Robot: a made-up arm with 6 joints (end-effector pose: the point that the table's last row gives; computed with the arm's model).
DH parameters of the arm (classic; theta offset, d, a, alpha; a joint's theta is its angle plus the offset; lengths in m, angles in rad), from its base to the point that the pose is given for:
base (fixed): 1.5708 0.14 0 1.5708
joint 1: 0 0.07 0.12 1.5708
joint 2: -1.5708 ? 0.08 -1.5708
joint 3: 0 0.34 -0.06 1.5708
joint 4: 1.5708 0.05 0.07 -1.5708
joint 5: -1.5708 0.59 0 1.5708
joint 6: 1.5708 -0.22 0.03 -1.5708
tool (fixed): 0 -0.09 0 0
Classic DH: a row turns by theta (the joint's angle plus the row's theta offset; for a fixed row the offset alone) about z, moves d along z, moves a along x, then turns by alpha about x.
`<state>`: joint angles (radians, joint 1 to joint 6).
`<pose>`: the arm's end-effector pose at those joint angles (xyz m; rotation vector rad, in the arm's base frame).
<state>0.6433 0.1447 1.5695 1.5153 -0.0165 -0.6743</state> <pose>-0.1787 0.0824 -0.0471 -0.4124 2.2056 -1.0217</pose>
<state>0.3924 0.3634 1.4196 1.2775 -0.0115 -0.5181</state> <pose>-0.1126 0.1821 -0.1504 -0.1776 2.0681 -1.1793</pose>
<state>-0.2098 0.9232 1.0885 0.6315 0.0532 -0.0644</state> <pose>0.3281 0.0229 -0.4033 0.1127 1.0404 -1.5321</pose>
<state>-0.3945 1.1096 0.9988 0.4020 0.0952 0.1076</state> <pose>0.5022 -0.1294 -0.3668 0.0708 0.5726 -1.5674</pose>
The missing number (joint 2, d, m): -0.18
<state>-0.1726 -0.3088 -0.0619 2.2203 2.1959 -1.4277</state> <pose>-0.2526 0.0219 0.4576 1.2809 -0.8660 0.2314</pose>
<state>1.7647 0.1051 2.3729 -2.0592 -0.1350 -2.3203</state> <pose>0.3415 -0.6452 0.7696 0.5797 1.1693 -2.4525</pose>
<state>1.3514 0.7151 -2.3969 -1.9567 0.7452 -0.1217</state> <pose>0.7594 0.2634 0.6671 -0.4146 -0.4333 0.2547</pose>
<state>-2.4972 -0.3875 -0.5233 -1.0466 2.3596 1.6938</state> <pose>0.0320 -0.5355 -0.8810 -0.6728 -0.2916 -0.2293</pose>
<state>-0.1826 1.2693 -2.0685 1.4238 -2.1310 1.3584</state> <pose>-0.2351 0.0217 0.5459 -2.0886 -0.3699 -2.2094</pose>
